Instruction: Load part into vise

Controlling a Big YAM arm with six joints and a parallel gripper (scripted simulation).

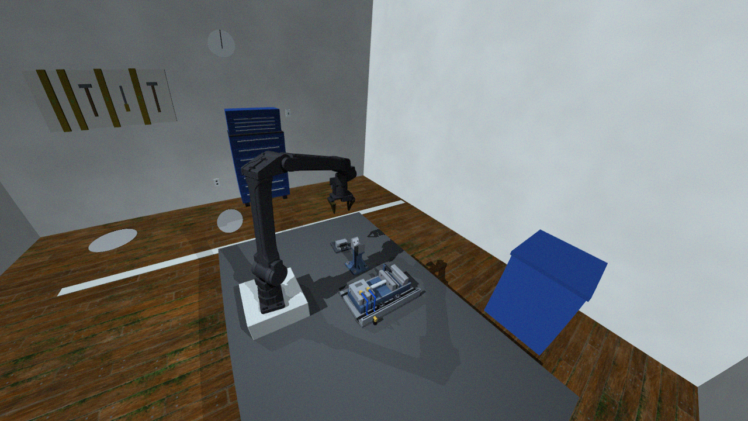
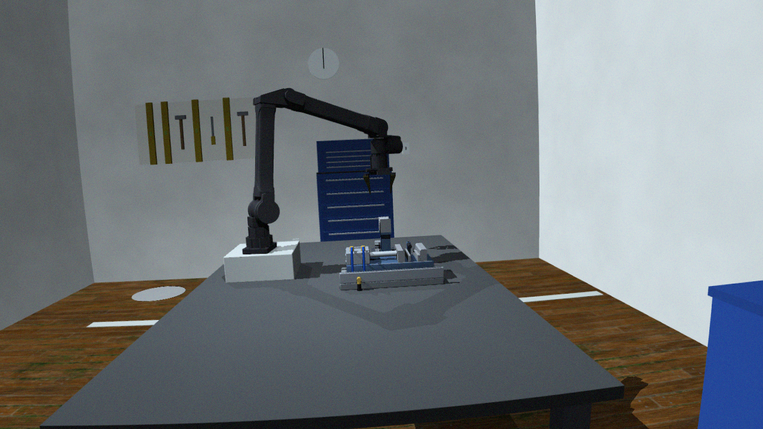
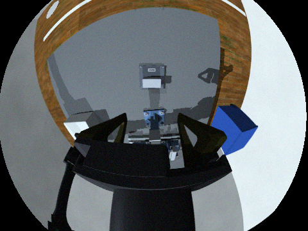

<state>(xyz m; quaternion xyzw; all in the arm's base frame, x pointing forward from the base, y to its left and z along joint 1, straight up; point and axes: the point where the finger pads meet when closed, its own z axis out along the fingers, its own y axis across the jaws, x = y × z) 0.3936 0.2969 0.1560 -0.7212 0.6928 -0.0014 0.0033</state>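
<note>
The part lies 21 cm below my hand and 1 cm to the right of it. The rest, counted from my hand: air cylinder (39 cm to the right, 16 cm below, 6 cm behind); then vise (38 cm to the right, 20 cm below, 4 cm ahead).
</note>
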